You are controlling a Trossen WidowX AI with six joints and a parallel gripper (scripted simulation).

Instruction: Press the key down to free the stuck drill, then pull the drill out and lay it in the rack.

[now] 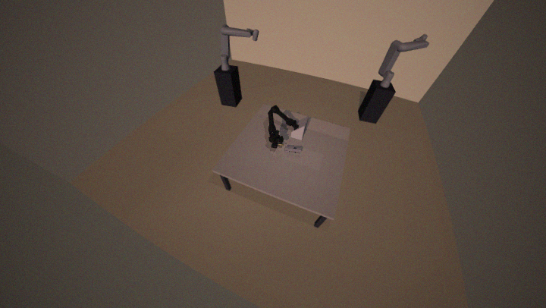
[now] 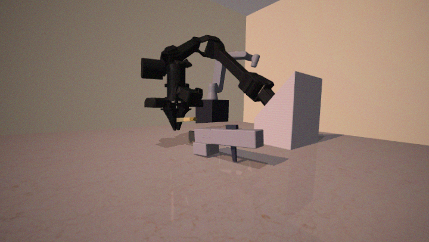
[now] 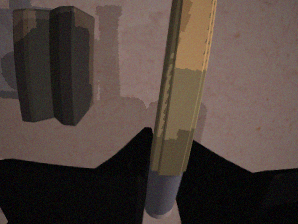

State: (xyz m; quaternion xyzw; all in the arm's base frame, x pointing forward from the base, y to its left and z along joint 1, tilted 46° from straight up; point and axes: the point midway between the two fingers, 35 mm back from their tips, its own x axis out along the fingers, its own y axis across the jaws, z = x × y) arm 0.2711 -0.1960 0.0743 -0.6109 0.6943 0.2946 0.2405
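My gripper tip is now 70 mm past the olive block, 30 mm to the right of it and 30 mm above it. Also, from my gripper tip: grey block housing (200 mm to the left); then thin key (230 mm to the left, 10 mm above).
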